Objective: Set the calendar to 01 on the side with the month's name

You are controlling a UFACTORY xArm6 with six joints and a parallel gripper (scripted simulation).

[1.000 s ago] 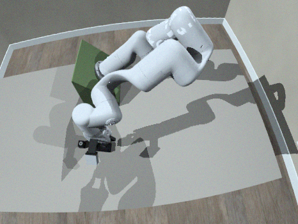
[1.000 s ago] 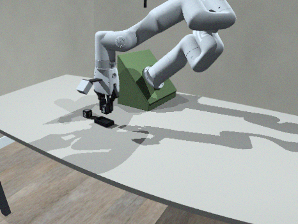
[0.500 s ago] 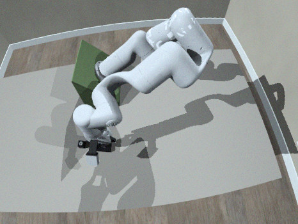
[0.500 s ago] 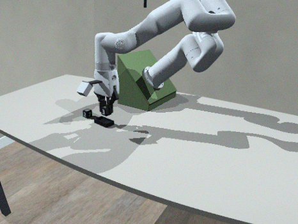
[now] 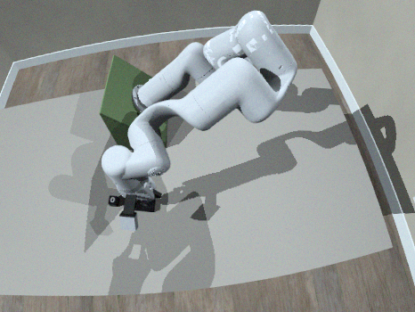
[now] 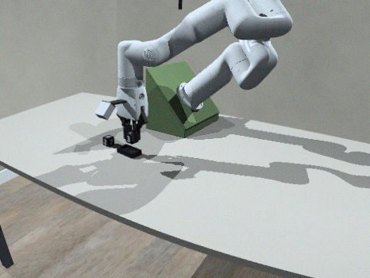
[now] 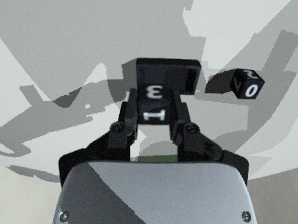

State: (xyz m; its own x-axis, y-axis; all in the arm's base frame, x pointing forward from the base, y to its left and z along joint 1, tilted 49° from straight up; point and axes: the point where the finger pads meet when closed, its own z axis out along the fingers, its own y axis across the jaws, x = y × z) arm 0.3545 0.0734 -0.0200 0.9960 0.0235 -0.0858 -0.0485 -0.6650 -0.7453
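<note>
Right now the black tray is 60 mm below my hand and 20 mm to the right of it. Also, from my hand: black cube (120 mm to the right, 60 mm below, 10 mm behind).
</note>
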